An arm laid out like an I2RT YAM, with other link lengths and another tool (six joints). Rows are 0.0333 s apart.
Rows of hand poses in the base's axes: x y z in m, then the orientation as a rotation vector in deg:
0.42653 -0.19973 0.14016 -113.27 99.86 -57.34
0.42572 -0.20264 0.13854 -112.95 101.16 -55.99
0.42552 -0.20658 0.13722 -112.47 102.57 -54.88
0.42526 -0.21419 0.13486 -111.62 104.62 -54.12
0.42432 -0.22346 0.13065 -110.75 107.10 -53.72
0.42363 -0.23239 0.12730 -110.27 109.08 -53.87
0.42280 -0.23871 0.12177 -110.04 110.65 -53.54
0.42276 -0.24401 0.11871 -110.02 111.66 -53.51
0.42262 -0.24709 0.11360 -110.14 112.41 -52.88
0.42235 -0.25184 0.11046 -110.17 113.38 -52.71
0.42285 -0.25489 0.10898 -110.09 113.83 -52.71
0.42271 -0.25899 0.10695 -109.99 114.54 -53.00
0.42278 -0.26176 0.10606 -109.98 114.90 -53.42
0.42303 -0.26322 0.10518 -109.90 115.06 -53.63
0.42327 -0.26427 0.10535 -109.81 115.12 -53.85
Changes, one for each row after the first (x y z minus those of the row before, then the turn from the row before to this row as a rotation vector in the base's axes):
-0.00081 -0.00291 -0.00162 0.86 0.78 -0.65
-0.00020 -0.00394 -0.00132 0.76 0.67 -0.82
-0.00026 -0.00761 -0.00236 0.62 0.65 -1.41
-0.00094 -0.00927 -0.00421 0.29 0.77 -1.78
-0.00069 -0.00893 -0.00335 -0.20 0.63 -1.46
-0.00083 -0.00632 -0.00553 0.04 0.72 -1.03
-0.00004 -0.00530 -0.00306 -0.16 0.50 -0.66
-0.00014 -0.00308 -0.00511 0.21 0.61 -0.34
-0.00027 -0.00475 -0.00314 -0.09 0.55 -0.59
0.00050 -0.00305 -0.00148 -0.05 0.18 -0.31
-0.00014 -0.00410 -0.00203 -0.29 0.23 -0.53
0.00007 -0.00277 -0.00089 -0.34 0.07 -0.30
0.00025 -0.00146 -0.00088 -0.13 -0.02 -0.16
0.00024 -0.00105 0.00017 -0.11 -0.08 -0.10

